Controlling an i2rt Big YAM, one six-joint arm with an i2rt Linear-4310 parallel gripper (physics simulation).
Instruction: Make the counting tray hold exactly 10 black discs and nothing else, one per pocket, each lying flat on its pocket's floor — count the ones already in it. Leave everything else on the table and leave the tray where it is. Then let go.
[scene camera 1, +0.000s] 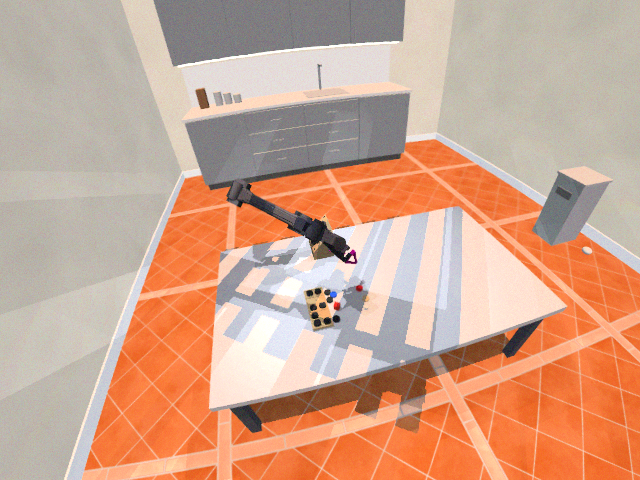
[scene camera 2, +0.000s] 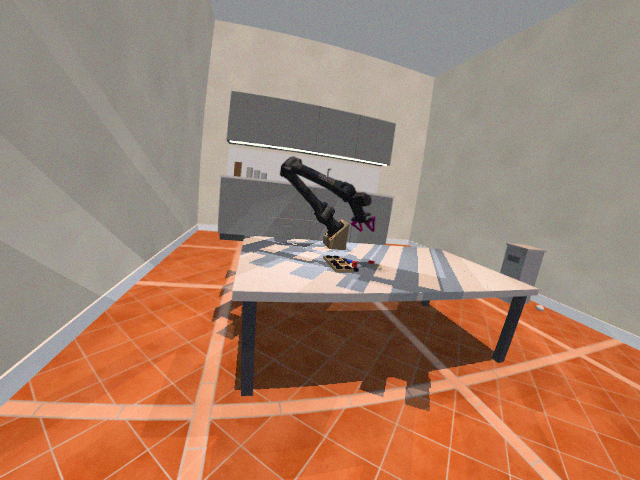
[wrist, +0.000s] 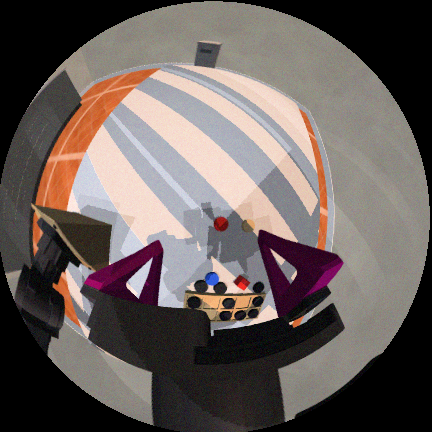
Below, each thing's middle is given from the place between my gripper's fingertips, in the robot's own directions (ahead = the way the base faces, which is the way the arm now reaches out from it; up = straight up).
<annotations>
Right now my hand is 12 cm short of the tan counting tray (wrist: 211, 303), 18 cm to the left of it and 16 cm above it.
</annotations>
